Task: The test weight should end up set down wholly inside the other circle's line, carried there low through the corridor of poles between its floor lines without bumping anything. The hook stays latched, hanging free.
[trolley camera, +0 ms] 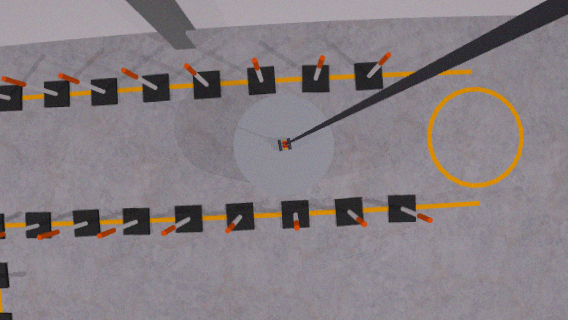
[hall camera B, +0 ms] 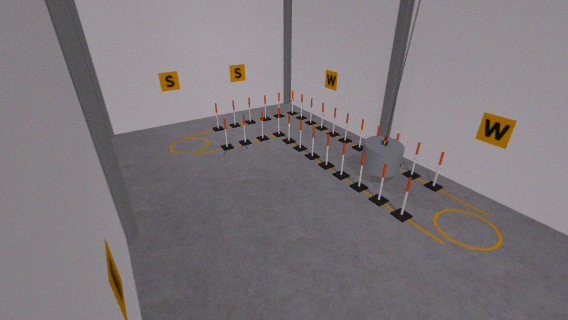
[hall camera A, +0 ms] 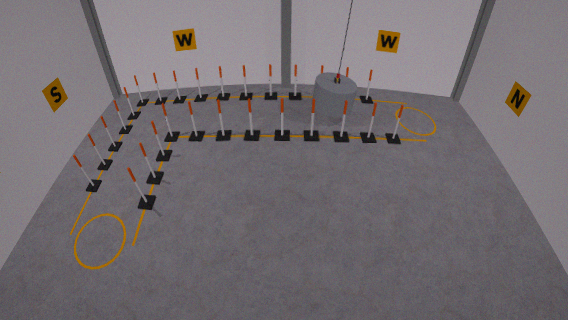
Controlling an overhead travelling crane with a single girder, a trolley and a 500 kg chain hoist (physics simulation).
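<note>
The test weight [hall camera A: 334, 102] [hall camera B: 382, 161] [trolley camera: 283, 175] is a big grey cylinder, upright, hanging low over the floor between the two long pole rows. Its shadow falls towards the left in the trolley view. The hook [hall camera A: 338, 79] [hall camera B: 385, 142] [trolley camera: 284, 144] is at its top centre, shut on the weight's lifting point; the latch is too small to make out. One orange circle [hall camera A: 435, 127] [hall camera B: 475, 249] [trolley camera: 429, 137] lies beyond the corridor's right end, apart from the weight. Another circle [hall camera A: 75, 242] [hall camera B: 189, 153] lies at the corridor's other end.
Red-and-white poles on black bases [hall camera A: 282, 135] [hall camera B: 359, 186] [trolley camera: 295, 214] line both sides. In the trolley view, narrow gaps show between the weight's outline and the bases on both sides. Two poles stand further along the upper row [trolley camera: 368, 76]. The wall [hall camera B: 450, 65] runs behind that row.
</note>
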